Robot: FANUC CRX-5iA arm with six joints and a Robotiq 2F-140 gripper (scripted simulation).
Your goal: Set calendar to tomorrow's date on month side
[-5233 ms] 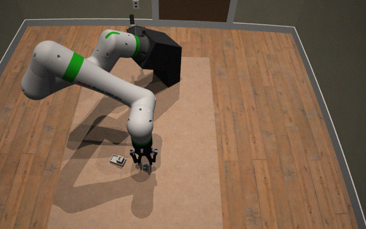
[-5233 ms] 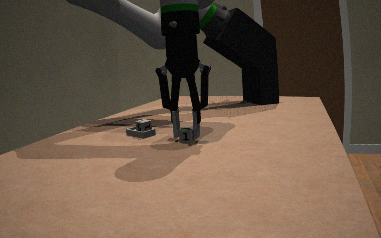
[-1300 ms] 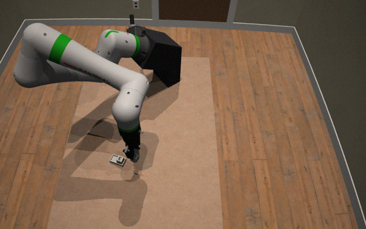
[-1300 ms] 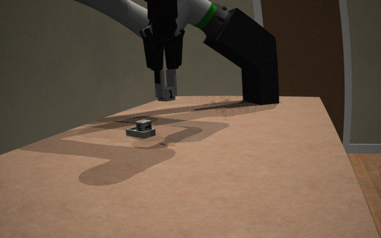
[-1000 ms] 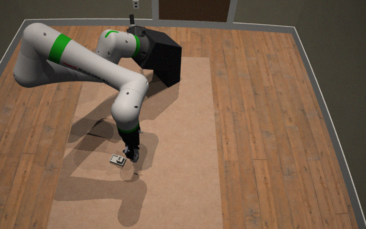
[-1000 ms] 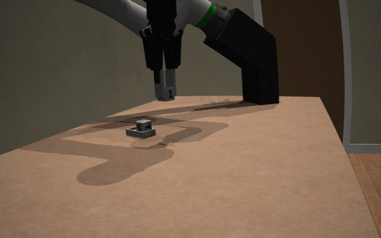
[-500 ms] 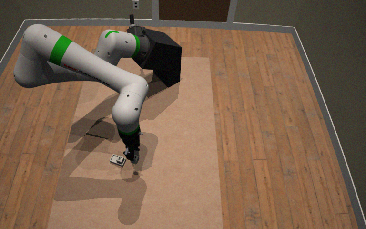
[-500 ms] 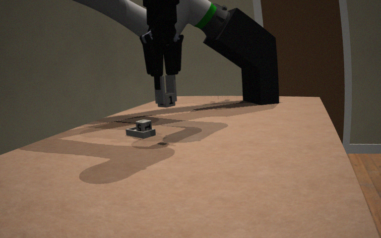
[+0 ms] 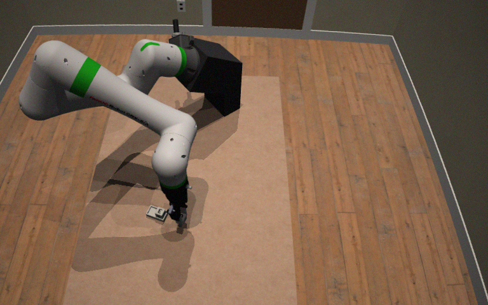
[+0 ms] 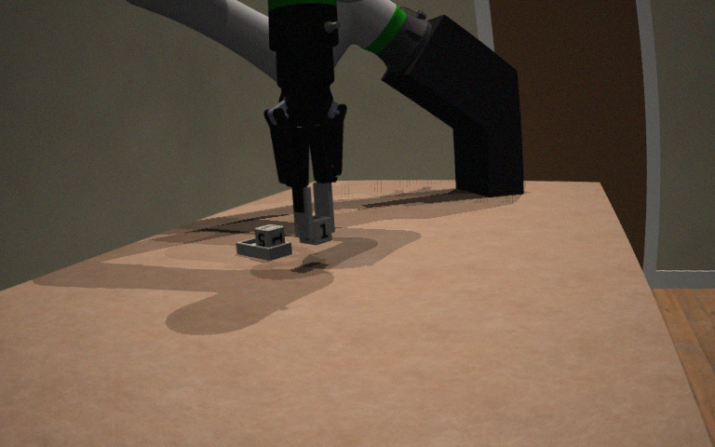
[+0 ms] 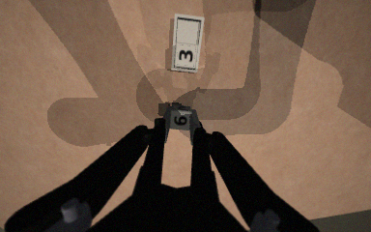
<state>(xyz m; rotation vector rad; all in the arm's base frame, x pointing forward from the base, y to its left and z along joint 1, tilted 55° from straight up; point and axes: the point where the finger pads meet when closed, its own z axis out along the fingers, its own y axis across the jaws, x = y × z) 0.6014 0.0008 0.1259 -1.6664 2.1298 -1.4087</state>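
Right now the grey calendar tray is 10 cm to the right of my hand, 6 cm below it and 5 cm behind it. Round my hand: grey number cube (3 cm below).
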